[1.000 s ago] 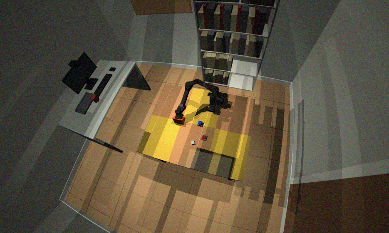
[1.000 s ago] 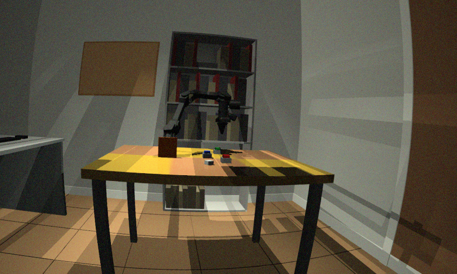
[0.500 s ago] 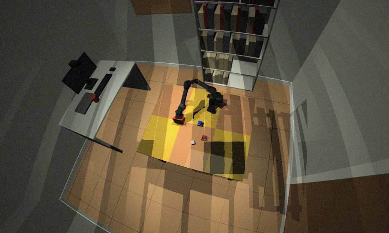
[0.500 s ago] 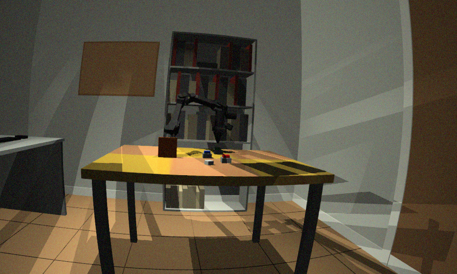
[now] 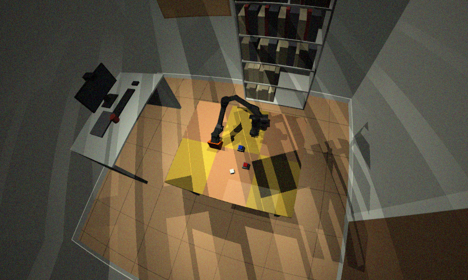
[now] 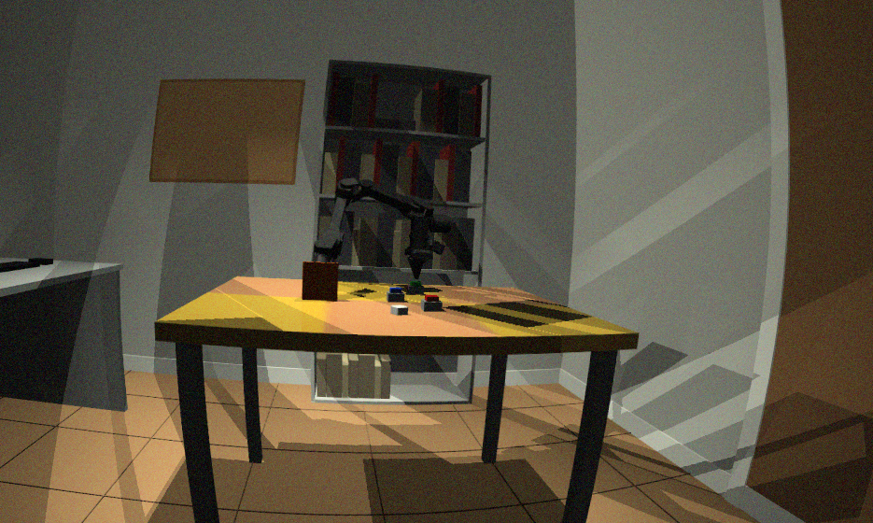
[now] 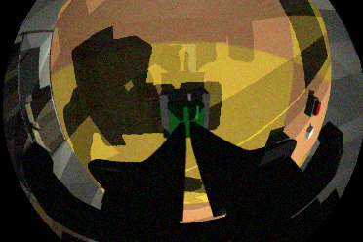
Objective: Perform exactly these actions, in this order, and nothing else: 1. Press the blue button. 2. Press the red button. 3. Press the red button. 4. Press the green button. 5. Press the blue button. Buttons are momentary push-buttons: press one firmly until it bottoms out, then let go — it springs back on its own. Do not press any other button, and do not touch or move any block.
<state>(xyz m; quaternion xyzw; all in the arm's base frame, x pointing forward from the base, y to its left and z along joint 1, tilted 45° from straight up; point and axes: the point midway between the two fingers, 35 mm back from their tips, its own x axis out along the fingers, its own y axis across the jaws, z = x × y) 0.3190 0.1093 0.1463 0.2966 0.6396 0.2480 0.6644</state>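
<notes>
Now: gripper tip 20 mm above the green button. From my gripper tip the other things lie so: small white block (390 mm to the right, 130 mm behind, 40 mm below); red button (320 mm to the right, 30 mm behind, 10 mm below); blue button (180 mm to the right, 100 mm behind, 10 mm below).
</notes>
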